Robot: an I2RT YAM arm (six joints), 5 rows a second.
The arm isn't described. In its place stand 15 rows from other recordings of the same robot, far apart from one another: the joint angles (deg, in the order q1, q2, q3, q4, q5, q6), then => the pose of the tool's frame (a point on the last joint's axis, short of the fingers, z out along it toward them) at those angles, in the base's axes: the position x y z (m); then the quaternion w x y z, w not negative.
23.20, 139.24, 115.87, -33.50, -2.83, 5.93 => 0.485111, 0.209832, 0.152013, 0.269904, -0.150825, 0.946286, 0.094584
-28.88, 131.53, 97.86, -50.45, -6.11, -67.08 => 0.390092, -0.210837, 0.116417, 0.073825, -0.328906, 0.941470, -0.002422
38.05, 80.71, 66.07, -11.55, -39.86, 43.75 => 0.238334, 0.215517, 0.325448, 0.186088, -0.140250, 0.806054, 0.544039
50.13, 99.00, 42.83, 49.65, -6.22, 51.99 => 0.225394, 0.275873, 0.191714, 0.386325, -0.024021, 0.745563, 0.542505
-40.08, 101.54, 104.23, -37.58, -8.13, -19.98 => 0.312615, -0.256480, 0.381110, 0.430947, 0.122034, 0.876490, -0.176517
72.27, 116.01, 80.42, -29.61, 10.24, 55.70 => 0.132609, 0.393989, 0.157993, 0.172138, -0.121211, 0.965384, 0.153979
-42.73, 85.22, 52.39, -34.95, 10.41, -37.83 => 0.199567, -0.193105, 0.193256, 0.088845, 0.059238, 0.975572, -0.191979
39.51, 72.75, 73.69, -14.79, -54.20, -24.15 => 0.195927, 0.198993, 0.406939, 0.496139, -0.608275, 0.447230, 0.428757
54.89, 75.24, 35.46, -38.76, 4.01, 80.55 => 0.117741, 0.163138, 0.150810, 0.070043, 0.224220, 0.968792, 0.079132
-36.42, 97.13, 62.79, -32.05, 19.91, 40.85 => 0.259922, -0.206837, 0.188322, 0.207891, 0.629576, 0.731024, -0.161304
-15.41, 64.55, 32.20, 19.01, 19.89, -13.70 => 0.237995, -0.078162, 0.246676, 0.557219, 0.118626, 0.770980, -0.284647
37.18, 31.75, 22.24, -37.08, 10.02, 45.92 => 0.100943, 0.068791, 0.191894, 0.329530, 0.102727, 0.920399, 0.183638
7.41, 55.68, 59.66, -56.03, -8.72, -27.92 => 0.176357, 0.028379, 0.322300, 0.331834, -0.309685, 0.890961, 0.013024
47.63, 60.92, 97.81, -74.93, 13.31, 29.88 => 0.098505, 0.095830, 0.472330, 0.404524, -0.087595, 0.890032, 0.191130
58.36, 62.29, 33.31, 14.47, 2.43, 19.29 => 0.130702, 0.209244, 0.253556, 0.487308, -0.252118, 0.749399, 0.370634
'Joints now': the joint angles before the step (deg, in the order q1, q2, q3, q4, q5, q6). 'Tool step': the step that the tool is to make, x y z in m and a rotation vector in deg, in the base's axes. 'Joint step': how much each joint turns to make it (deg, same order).
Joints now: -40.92 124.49 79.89 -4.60 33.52 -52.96
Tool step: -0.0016 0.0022 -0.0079 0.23 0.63 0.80
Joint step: 0.06 0.41 -1.35 1.60 -0.30 -0.86
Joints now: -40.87 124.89 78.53 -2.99 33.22 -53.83
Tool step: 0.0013 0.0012 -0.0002 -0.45 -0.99 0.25
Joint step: 0.21 -0.07 -0.46 1.32 -0.26 0.20
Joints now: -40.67 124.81 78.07 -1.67 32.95 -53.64
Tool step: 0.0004 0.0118 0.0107 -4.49 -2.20 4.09
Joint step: 1.14 -3.25 -4.91 8.48 -0.66 -4.17
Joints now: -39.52 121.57 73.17 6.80 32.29 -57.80
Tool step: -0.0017 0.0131 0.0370 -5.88 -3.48 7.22
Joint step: 0.94 -6.71 -4.31 7.35 -3.62 -6.57
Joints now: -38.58 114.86 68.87 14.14 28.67 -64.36
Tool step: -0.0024 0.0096 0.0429 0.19 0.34 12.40
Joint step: -0.01 -6.59 0.98 -5.19 -10.66 -6.94
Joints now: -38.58 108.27 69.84 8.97 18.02 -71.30
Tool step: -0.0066 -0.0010 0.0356 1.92 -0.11 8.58
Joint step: -1.44 -3.90 3.81 -7.99 -9.49 -3.69
